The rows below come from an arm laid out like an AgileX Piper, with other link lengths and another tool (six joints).
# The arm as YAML. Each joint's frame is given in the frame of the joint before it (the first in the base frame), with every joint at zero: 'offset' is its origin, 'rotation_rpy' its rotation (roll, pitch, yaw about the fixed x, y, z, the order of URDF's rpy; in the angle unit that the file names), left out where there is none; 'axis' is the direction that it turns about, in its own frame. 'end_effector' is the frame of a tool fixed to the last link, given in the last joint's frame.
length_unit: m
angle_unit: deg
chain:
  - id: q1
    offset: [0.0, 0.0, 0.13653]
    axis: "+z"
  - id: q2
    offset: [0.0, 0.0, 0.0]
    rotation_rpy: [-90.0, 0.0, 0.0]
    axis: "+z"
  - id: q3
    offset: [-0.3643, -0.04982, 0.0]
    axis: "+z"
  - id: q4
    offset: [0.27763, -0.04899, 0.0]
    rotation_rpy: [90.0, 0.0, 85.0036]
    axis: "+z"
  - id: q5
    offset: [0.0, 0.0, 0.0]
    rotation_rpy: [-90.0, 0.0, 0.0]
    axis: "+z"
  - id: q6
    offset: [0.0, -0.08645, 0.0]
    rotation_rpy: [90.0, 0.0, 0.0]
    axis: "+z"
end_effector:
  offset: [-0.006, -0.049, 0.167]
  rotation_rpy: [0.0, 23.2, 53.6]
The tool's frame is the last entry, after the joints.
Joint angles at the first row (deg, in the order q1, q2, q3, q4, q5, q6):
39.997 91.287 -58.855 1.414 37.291 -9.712
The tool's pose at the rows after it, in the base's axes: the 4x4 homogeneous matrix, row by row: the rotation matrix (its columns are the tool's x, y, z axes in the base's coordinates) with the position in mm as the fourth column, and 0 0 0 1 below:
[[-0.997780 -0.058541 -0.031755 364.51], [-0.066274 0.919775 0.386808 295.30], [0.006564 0.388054 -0.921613 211.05], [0 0 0 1]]
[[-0.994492 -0.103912 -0.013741 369.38], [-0.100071 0.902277 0.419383 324.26], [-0.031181 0.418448 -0.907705 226.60], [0 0 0 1]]
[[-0.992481 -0.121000 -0.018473 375.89], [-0.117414 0.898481 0.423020 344.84], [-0.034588 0.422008 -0.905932 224.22], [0 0 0 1]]
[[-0.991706 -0.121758 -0.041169 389.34], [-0.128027 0.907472 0.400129 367.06], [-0.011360 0.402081 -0.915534 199.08], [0 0 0 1]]
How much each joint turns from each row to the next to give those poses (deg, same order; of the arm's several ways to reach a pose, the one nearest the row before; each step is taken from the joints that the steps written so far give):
4.238 -0.952 -4.972 0.465 -0.595 0.181
2.021 1.502 -3.507 0.068 -0.883 0.000
1.076 2.794 -2.852 0.010 -0.240 0.067
0.596 5.591 -3.290 -0.132 -0.466 0.060

